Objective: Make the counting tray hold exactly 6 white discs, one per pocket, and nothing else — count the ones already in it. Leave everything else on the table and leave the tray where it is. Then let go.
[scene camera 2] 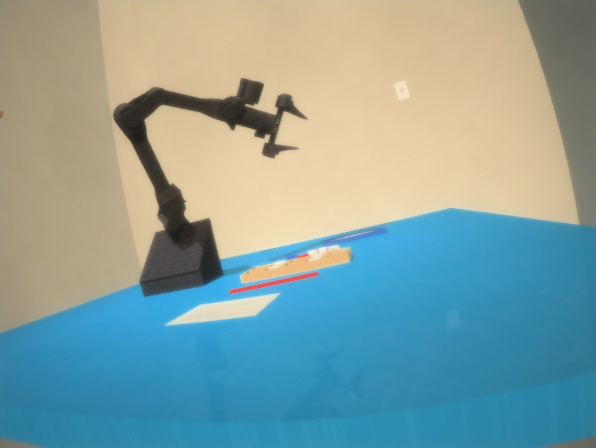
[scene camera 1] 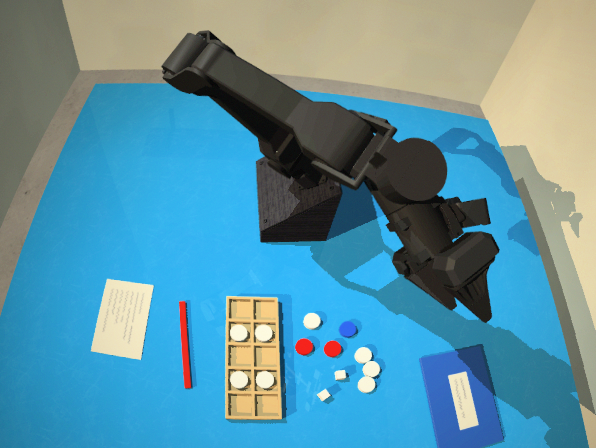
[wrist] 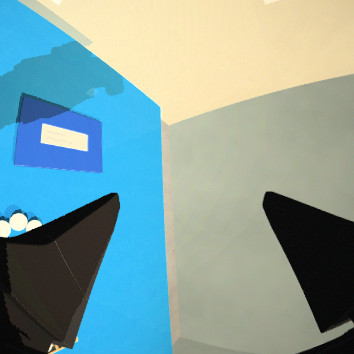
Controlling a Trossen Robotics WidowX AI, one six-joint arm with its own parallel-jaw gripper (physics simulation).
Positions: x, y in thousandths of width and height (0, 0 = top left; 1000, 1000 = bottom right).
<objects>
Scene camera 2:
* gripper: 509, 300
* wooden counting tray: 571, 573
</objects>
